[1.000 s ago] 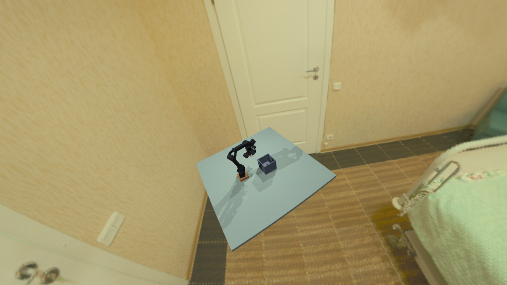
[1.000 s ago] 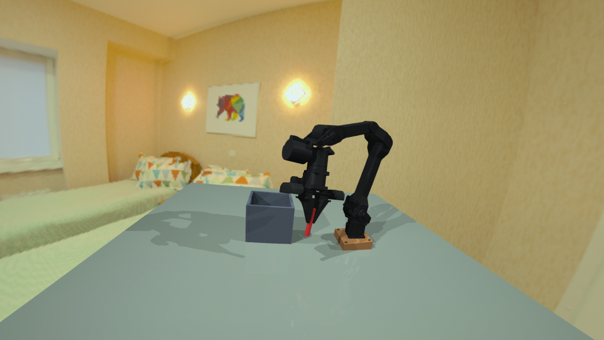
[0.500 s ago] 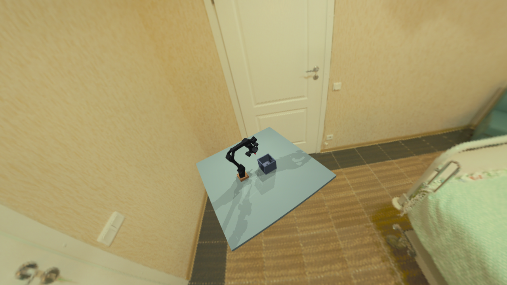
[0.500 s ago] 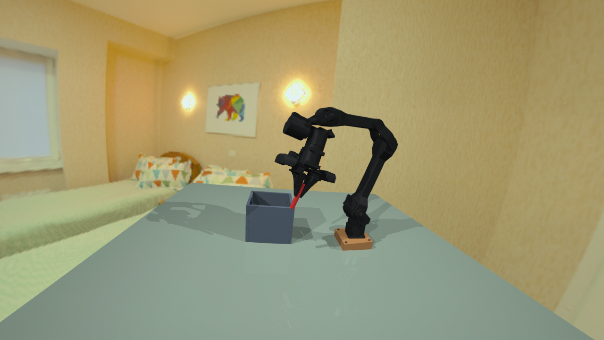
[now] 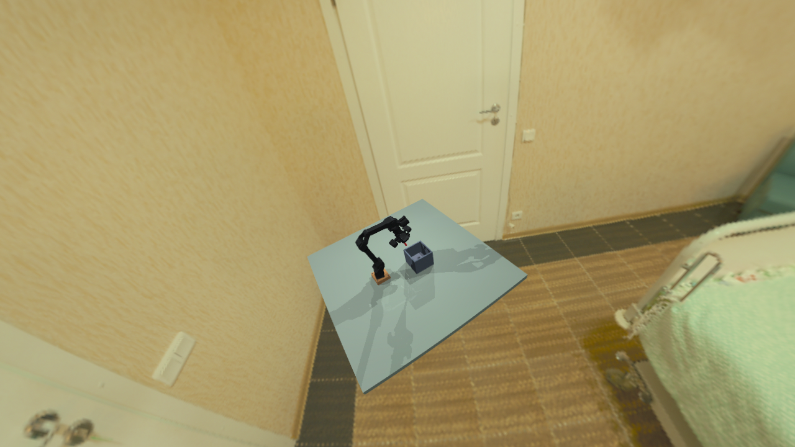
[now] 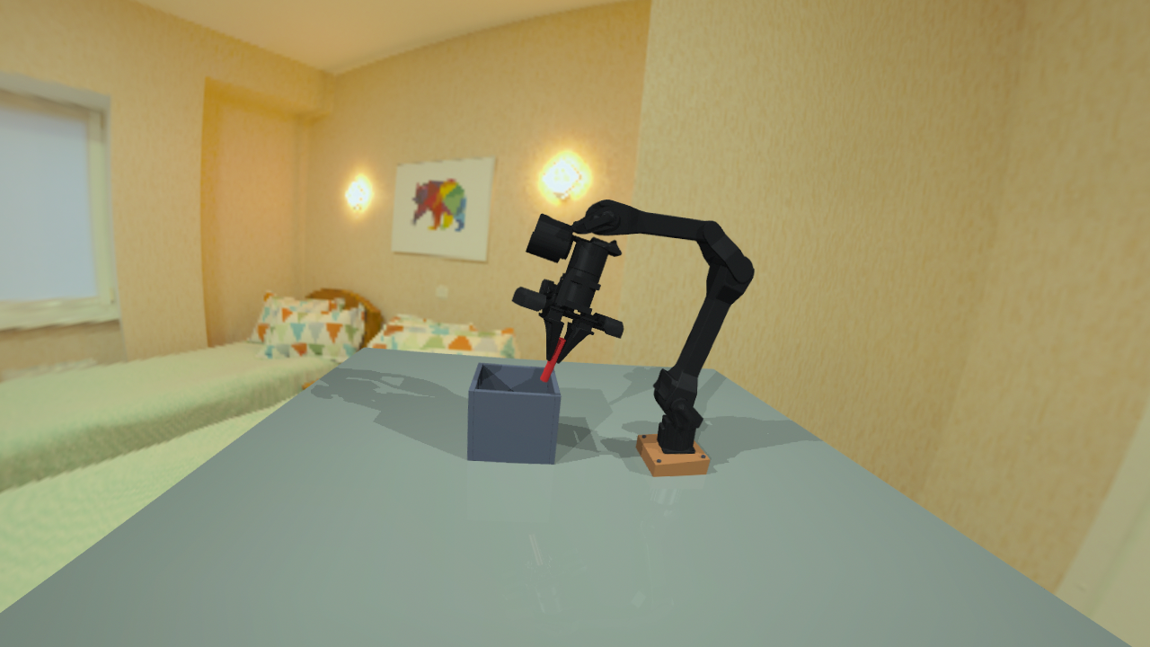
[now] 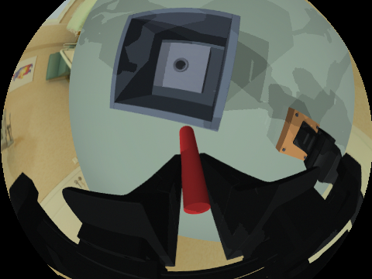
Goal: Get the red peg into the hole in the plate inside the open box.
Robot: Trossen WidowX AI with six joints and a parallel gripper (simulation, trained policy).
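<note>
The plate lies 7 cm ahead of my gripper tip, 8 cm to the right of it and 16 cm below it. The rest, counted from my gripper tip: small red peg (right at my gripper tip).
</note>
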